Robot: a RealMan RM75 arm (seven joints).
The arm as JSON. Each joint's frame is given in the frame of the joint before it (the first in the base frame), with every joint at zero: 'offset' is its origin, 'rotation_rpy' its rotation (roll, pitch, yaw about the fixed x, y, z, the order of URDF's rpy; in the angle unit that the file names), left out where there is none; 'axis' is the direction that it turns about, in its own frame. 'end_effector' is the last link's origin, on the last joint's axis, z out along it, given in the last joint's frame.
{
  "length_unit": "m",
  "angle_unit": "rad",
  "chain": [
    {
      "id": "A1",
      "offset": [
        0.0,
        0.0,
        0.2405
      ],
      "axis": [
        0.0,
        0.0,
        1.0
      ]
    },
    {
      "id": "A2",
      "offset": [
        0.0,
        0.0,
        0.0
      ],
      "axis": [
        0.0,
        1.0,
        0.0
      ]
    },
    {
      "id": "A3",
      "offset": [
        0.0,
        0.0,
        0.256
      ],
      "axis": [
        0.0,
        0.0,
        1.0
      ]
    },
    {
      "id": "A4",
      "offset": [
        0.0,
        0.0,
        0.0
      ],
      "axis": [
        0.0,
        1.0,
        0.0
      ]
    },
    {
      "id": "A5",
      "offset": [
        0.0,
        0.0,
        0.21
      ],
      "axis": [
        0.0,
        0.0,
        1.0
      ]
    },
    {
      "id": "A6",
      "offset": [
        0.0,
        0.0,
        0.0
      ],
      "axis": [
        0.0,
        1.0,
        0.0
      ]
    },
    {
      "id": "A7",
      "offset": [
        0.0,
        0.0,
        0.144
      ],
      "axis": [
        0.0,
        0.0,
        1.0
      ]
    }
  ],
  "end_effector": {
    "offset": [
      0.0,
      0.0,
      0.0
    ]
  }
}
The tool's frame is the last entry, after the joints.
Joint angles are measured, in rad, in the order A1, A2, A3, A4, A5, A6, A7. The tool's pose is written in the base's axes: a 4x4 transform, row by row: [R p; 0 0 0 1], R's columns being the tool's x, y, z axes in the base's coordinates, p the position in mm. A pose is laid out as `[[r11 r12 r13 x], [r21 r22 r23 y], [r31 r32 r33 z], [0 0 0 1]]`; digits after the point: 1 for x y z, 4 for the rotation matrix.
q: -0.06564 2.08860 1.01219 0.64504 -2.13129 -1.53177 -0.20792
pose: [[0.7252 -0.6873 0.0417 347.4], [0.3605 0.4305 0.8275 204.0], [-0.5867 -0.5850 0.5600 53.2], [0 0 0 1]]
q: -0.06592 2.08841 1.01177 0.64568 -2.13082 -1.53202 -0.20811
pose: [[0.7251 -0.6874 0.0417 347.4], [0.3608 0.4307 0.8272 203.9], [-0.5866 -0.5848 0.5603 53.3], [0 0 0 1]]
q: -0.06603 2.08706 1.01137 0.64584 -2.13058 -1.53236 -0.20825
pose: [[0.7258 -0.6867 0.0408 347.6], [0.3609 0.4306 0.8272 203.9], [-0.5856 -0.5857 0.5604 53.7], [0 0 0 1]]
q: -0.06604 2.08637 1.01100 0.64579 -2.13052 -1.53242 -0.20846
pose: [[0.7263 -0.6862 0.0403 347.7], [0.3607 0.4305 0.8274 203.9], [-0.5851 -0.5864 0.5602 53.9], [0 0 0 1]]
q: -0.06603 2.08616 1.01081 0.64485 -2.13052 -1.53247 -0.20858
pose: [[0.7270 -0.6854 0.0404 347.9], [0.3599 0.4306 0.8277 203.7], [-0.5847 -0.5872 0.5597 53.9], [0 0 0 1]]
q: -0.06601 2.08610 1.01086 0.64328 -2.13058 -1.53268 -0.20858
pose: [[0.7279 -0.6844 0.0407 348.2], [0.3589 0.4310 0.8280 203.6], [-0.5842 -0.5881 0.5593 53.9], [0 0 0 1]]
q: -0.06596 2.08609 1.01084 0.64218 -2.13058 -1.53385 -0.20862
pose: [[0.7286 -0.6837 0.0404 348.3], [0.3589 0.4314 0.8277 203.4], [-0.5833 -0.5886 0.5597 53.9], [0 0 0 1]]
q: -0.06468 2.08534 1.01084 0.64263 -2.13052 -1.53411 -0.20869
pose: [[0.7284 -0.6841 0.0386 348.1], [0.3604 0.4305 0.8275 203.8], [-0.5827 -0.5888 0.5601 54.2], [0 0 0 1]]
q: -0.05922 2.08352 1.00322 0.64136 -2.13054 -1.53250 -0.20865
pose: [[0.7265 -0.6864 0.0315 346.8], [0.3608 0.4202 0.8326 205.7], [-0.5848 -0.5935 0.5530 53.1], [0 0 0 1]]
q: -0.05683 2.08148 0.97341 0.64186 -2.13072 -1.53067 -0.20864
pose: [[0.7204 -0.6933 0.0177 343.4], [0.3567 0.3923 0.8479 206.8], [-0.5948 -0.6045 0.5299 47.8], [0 0 0 1]]
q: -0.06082 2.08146 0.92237 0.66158 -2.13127 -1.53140 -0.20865
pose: [[0.6997 -0.7144 -0.0061 334.6], [0.3604 0.3455 0.8664 207.4], [-0.6169 -0.6084 0.4992 38.3], [0 0 0 1]]
